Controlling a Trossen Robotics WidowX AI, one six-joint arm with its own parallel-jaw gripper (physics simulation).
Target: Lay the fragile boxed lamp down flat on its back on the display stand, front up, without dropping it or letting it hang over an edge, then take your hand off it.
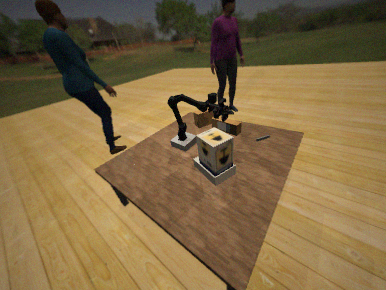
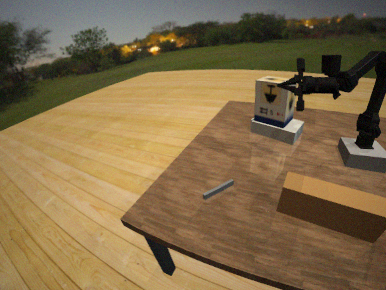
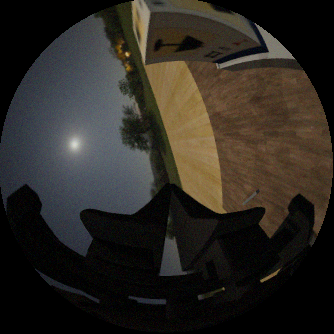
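Seen in the pictures: gripper, fingertip midpoint: (image 1: 233, 113) (image 2: 276, 85) (image 3: 169, 187); arm's base, origin of the base link: (image 1: 182, 138) (image 2: 363, 145).
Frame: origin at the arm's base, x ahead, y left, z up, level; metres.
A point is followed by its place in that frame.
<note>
The boxed lamp (image 1: 215, 152) {z 0.189, x 0.460, y -0.324 m} (image 2: 270, 100) {z 0.137, x 0.448, y -0.159 m} (image 3: 186, 40) {z 0.162, x 0.436, y -0.153 m} is a white and yellow carton with black lamp symbols. It stands upright on the white display stand (image 1: 218, 176) {z 0.006, x 0.473, y -0.327 m} (image 2: 278, 132) {z -0.019, x 0.396, y -0.113 m} (image 3: 274, 52) near the middle of the brown table (image 1: 163, 187) {z -0.066, x 0.141, y -0.493 m}. My gripper (image 1: 223, 117) (image 2: 279, 84) {z 0.262, x 0.450, y 0.055 m} (image 3: 169, 187) {z 0.262, x 0.450, y 0.055 m} is shut and empty. It is turned on its side, hovers level with the box's upper part, and its tips point at the box's top corner from behind. I cannot tell whether the tips touch the box.
Two brown cardboard boxes (image 1: 226, 126) {z 0.003, x 0.306, y 0.320 m} (image 1: 203, 118) {z 0.030, x 0.032, y 0.382 m} (image 2: 310, 198) {z 0.032, x 0.358, y 0.388 m} lie behind the gripper. A small grey bar (image 1: 262, 138) {z -0.052, x 0.639, y 0.287 m} (image 2: 218, 189) {z -0.048, x 0.641, y 0.307 m} (image 3: 250, 197) {z -0.045, x 0.628, y 0.288 m} lies on the table. The arm's base (image 1: 183, 142) {z -0.005, x 0.037, y -0.047 m} stands beside the stand. Two people (image 1: 79, 75) (image 1: 226, 49) stand on the deck.
</note>
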